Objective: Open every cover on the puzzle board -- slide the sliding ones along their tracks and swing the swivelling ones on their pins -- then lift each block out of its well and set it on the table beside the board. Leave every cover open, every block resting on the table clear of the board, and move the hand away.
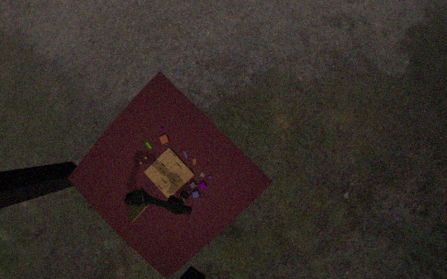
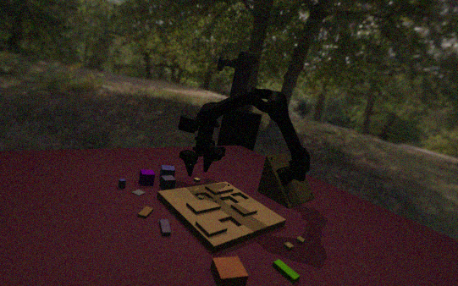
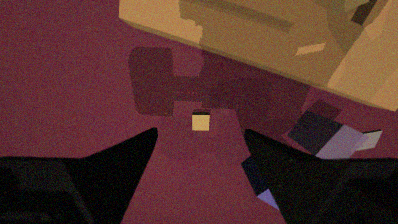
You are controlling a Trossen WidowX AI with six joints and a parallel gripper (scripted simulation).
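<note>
The dark block is 15 cm ahead of my gripper tip and 1 cm below it. Round my gripper tip: magenta cube (19 cm ahead, 6 cm to the right, 1 cm below); then flat orange tile (30 cm ahead, 11 cm to the left, 3 cm below); then grey bar (29 cm ahead, 20 cm to the left, 2 cm below).
</note>
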